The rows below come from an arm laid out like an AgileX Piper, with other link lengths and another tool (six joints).
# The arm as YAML. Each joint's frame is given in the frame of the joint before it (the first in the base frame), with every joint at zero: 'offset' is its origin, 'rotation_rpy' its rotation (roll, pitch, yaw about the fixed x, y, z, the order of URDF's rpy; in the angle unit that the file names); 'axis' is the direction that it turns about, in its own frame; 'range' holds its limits. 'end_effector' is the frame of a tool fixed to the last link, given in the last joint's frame.
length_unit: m
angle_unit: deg
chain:
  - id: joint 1
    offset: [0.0, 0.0, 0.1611]
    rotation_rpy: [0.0, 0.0, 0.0]
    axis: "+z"
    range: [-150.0, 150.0]
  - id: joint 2
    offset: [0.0, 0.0, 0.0]
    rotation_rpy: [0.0, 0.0, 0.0]
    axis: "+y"
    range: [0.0, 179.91]
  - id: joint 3
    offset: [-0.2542, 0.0, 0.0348]
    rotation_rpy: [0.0, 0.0, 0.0]
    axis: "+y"
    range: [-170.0, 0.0]
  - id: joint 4
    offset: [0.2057, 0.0, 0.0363]
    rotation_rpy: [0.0, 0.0, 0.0]
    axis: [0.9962, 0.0, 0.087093]
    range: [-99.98, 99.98]
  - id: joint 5
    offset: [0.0, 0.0, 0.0]
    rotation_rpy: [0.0, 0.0, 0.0]
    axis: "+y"
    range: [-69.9, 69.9]
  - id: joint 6
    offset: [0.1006, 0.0, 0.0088]
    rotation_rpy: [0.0, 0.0, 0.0]
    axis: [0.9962, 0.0, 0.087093]
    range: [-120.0, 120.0]
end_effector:
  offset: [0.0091, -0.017, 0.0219]
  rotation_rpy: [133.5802, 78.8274, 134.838]
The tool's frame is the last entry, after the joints.
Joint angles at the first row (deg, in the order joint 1, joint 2, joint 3, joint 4, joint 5, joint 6):
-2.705, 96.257, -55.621, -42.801, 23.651, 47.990
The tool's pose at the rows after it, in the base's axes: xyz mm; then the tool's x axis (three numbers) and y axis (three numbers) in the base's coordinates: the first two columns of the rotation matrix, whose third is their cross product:
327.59 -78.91 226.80 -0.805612 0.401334 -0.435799 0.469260 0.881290 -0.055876
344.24 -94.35 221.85 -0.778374 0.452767 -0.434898 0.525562 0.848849 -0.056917
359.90 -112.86 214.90 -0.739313 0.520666 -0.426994 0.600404 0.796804 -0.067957
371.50 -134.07 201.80 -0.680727 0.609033 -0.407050 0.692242 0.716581 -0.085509
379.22 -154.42 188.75 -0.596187 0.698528 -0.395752 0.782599 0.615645 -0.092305
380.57 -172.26 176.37 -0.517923 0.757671 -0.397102 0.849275 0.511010 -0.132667
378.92 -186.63 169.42 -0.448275 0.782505 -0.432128 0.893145 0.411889 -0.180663
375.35 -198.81 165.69 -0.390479 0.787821 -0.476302 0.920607 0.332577 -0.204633
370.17 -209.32 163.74 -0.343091 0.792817 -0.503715 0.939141 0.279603 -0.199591
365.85 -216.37 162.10 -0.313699 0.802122 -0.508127 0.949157 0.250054 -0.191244
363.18 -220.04 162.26 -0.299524 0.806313 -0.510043 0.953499 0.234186 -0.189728
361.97 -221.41 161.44 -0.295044 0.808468 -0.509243 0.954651 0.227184 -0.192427
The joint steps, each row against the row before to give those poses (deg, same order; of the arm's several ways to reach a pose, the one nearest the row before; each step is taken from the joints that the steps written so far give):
-2.097, 3.963, -4.004, -0.001, 1.298, 0.662
-1.889, 4.794, -5.619, -0.012, 1.697, 1.165
-1.840, 5.395, -6.647, -0.002, 3.504, 1.860
-1.943, 6.069, -6.844, 0.000, 4.744, 3.113
-1.823, 5.665, -6.634, 0.002, 4.725, 4.149
-1.394, 4.806, -5.085, -1.929, 5.285, 4.537
-0.884, 3.562, -3.480, -4.159, 4.767, 5.390
-0.971, 2.186, -1.671, -4.068, 2.755, 4.897
-1.279, 0.805, -0.215, -2.283, 0.608, 3.404
-1.067, 0.270, -0.003, -0.299, 0.000, 1.226
-0.564, -0.002, 0.003, -0.072, 0.204, 0.384
-0.210, 0.125, -0.003, 0.001, 0.186, 0.114

